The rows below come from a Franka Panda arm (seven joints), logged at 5 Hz.
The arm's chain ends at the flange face. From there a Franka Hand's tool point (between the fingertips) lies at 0.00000 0.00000 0.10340 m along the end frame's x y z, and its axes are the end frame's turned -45 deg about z.
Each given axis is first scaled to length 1.
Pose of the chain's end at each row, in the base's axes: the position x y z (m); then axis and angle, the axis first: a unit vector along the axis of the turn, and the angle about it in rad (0 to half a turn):
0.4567, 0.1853, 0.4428, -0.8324, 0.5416, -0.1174, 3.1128
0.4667, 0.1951, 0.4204, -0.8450, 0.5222, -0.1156, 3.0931
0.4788, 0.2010, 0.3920, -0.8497, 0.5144, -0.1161, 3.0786
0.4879, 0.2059, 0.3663, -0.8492, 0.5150, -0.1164, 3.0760
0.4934, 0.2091, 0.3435, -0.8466, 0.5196, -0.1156, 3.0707
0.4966, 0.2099, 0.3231, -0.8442, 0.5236, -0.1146, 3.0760
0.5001, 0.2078, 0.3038, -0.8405, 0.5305, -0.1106, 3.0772
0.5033, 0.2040, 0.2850, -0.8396, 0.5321, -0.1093, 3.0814
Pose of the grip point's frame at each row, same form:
0.4785, 0.1746, 0.3423, 0.9767, -0.1819, 0.1140, 3.0783
0.4895, 0.1869, 0.3199, 0.9804, -0.1591, 0.1161, 3.0979
0.5025, 0.1942, 0.2916, 0.9815, -0.1500, 0.1193, 3.1110
0.5118, 0.1993, 0.2659, 0.9813, -0.1508, 0.1200, 3.1131
0.5174, 0.2029, 0.2431, 0.9804, -0.1560, 0.1203, 3.1187
0.5201, 0.2032, 0.2226, 0.9799, -0.1606, 0.1184, 3.1145
0.5228, 0.2013, 0.2031, 0.9791, -0.1684, 0.1145, 3.1165
0.5256, 0.1972, 0.1843, 0.9790, -0.1702, 0.1125, 3.1136

